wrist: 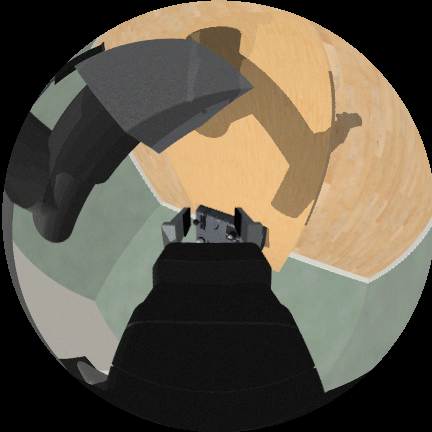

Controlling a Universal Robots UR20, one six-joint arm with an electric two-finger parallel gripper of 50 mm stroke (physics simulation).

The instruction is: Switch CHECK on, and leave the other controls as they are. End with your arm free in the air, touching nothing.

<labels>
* my gripper: 211, 215
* dark control panel: 212, 218
</labels>
